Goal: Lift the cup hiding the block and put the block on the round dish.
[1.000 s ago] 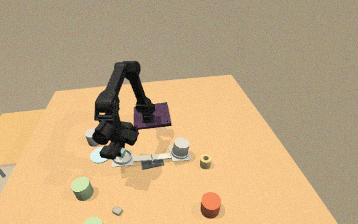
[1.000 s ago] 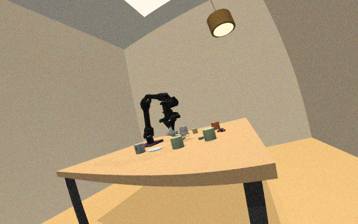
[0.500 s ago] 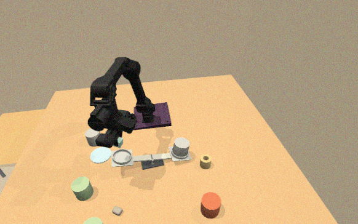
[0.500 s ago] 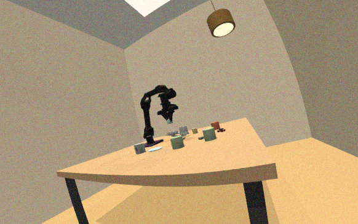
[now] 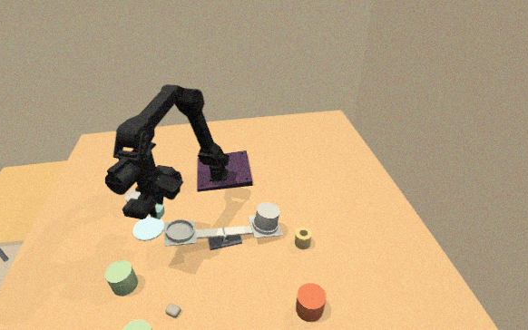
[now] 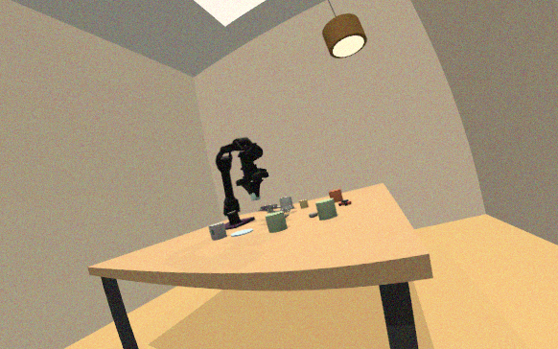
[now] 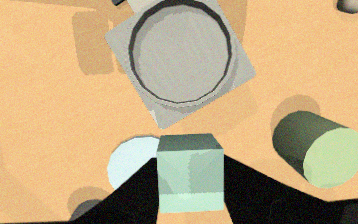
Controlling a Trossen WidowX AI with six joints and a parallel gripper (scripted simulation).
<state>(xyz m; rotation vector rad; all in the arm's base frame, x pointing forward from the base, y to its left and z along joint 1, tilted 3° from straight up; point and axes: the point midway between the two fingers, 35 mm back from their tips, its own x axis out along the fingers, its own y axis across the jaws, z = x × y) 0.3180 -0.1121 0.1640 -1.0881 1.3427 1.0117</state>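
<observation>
Right now the pale blue round dish is 140 mm below my gripper tip, 80 mm to the right of it and 60 mm behind it. From my gripper tip the other things lie so: small grey pebble: 220 mm ahead, 130 mm below, 70 mm to the left; pale green block: right at my gripper tip; yellow ring: 420 mm to the left, 110 mm below, 10 mm behind.
</observation>
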